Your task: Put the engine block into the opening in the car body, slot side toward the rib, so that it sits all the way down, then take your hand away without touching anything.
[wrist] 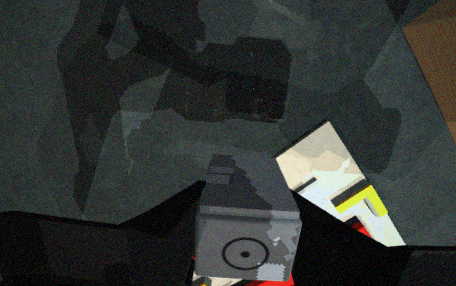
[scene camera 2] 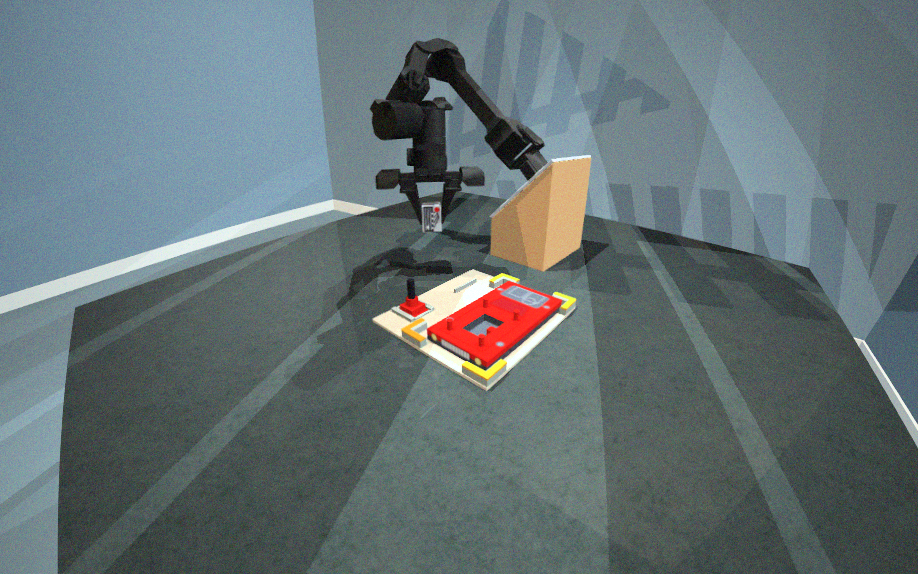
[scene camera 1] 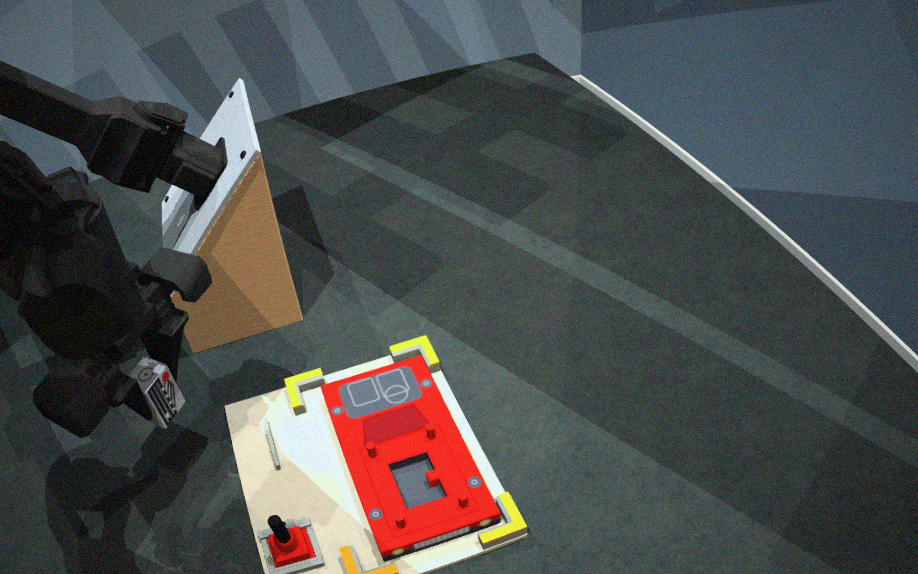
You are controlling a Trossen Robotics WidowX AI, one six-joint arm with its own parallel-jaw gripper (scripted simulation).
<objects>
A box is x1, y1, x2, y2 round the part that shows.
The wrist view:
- my gripper: [0, 180, 455, 285]
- grey engine block: [194, 154, 301, 281], held by my gripper
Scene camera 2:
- my gripper: [376, 136, 484, 224]
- red car body: [427, 281, 561, 370]
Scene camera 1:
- my gripper: [25, 247, 211, 437]
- grey engine block: [129, 357, 185, 428]
</objects>
